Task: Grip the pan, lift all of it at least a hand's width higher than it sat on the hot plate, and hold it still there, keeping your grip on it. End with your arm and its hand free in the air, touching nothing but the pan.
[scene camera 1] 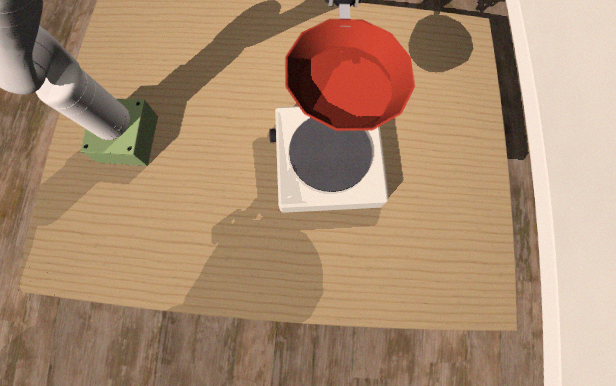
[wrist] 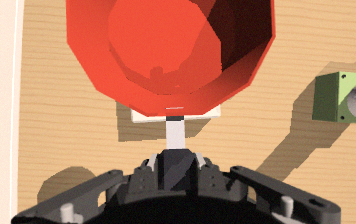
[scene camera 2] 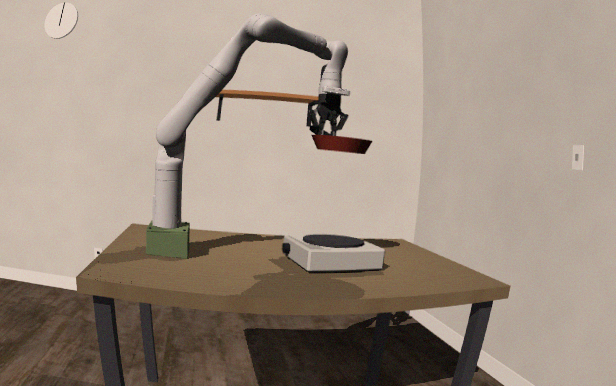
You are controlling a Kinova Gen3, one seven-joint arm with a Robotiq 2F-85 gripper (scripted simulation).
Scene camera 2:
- my gripper: 326,142
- pan: 323,142
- hot plate: 339,253
